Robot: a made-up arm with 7 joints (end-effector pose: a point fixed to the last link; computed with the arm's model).
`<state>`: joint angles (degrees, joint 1 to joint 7).
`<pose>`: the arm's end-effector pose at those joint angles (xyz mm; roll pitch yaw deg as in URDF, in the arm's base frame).
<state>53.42 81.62 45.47 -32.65 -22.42 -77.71 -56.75</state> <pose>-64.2 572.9 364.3 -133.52 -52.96 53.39</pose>
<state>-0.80 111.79 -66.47 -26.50 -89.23 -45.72 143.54</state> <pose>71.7 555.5 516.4 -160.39 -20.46 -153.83</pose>
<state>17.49 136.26 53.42 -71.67 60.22 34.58 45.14</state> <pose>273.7 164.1 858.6 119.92 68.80 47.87</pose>
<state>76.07 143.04 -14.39 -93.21 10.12 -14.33 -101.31</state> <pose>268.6 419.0 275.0 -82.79 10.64 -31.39</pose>
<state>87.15 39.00 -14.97 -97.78 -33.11 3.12 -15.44</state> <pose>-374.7 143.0 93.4 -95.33 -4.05 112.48</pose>
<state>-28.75 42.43 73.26 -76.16 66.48 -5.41 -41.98</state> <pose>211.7 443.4 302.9 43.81 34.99 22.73</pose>
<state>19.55 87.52 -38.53 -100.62 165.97 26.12 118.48</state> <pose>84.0 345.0 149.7 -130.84 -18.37 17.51</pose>
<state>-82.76 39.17 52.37 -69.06 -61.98 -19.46 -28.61</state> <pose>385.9 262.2 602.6 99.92 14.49 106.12</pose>
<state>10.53 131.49 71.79 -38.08 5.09 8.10 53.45</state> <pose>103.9 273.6 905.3 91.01 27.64 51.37</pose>
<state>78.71 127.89 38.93 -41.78 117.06 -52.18 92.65</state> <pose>324.1 497.2 478.2 41.28 20.68 -52.46</pose>
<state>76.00 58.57 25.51 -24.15 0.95 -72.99 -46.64</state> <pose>-376.4 437.4 287.1 -131.73 -31.84 101.22</pose>
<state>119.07 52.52 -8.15 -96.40 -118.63 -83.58 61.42</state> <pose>-435.6 163.2 344.5 11.13 5.65 128.95</pose>
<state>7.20 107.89 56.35 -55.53 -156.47 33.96 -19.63</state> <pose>134.7 421.2 740.3 62.62 15.69 -88.05</pose>
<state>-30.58 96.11 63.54 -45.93 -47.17 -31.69 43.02</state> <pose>23.7 463.6 685.3 110.11 13.52 81.57</pose>
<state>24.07 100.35 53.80 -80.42 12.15 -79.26 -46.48</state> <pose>219.5 384.3 605.0 141.92 -74.02 52.05</pose>
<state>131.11 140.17 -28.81 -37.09 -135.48 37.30 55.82</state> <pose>73.6 574.1 253.6 -76.65 48.53 -33.14</pose>
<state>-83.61 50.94 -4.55 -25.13 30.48 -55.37 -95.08</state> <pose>489.8 238.1 548.7 97.26 1.33 113.55</pose>
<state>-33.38 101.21 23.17 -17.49 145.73 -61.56 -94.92</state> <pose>52.5 535.9 634.9 -2.28 63.57 39.12</pose>
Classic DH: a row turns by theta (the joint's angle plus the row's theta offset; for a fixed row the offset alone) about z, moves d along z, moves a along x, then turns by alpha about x. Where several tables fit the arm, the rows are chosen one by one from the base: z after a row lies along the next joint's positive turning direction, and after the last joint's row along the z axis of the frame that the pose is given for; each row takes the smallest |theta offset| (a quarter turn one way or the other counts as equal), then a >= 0, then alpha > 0; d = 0 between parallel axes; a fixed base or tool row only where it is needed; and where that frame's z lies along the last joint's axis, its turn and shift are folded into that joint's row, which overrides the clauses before.
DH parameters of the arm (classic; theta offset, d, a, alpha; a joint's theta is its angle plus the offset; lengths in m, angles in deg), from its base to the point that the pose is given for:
base (fixed): 0 0.369 -0.023 -70
joint 1: -90 -0.0425 0.0325 -90
joint 2: 70 0.025 -0.028 90
joint 3: 90 -0.396 0.05 -90
joint 4: 0 0.003 -0.041 90
joint 5: 0 -0.206 0 -90
joint 6: 0 0.009 -0.013 90
joint 7: 0 -0.017 0.026 90
tool (fixed): 180 0.011 0 0

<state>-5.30 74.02 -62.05 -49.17 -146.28 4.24 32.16</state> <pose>116.1 458.7 95.0 -58.73 -23.47 -19.01</pose>
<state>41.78 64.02 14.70 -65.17 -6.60 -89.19 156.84</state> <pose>7.4 504.9 162.9 -2.41 -6.34 -130.22</pose>
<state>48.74 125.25 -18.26 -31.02 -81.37 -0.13 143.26</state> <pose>248.5 496.6 544.5 -179.64 -12.98 158.01</pose>
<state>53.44 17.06 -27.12 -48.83 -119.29 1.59 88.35</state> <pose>-311.5 20.5 -126.0 -85.33 -3.13 135.08</pose>
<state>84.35 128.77 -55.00 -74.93 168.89 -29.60 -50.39</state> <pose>27.6 513.8 359.5 -167.75 -20.80 -170.89</pose>
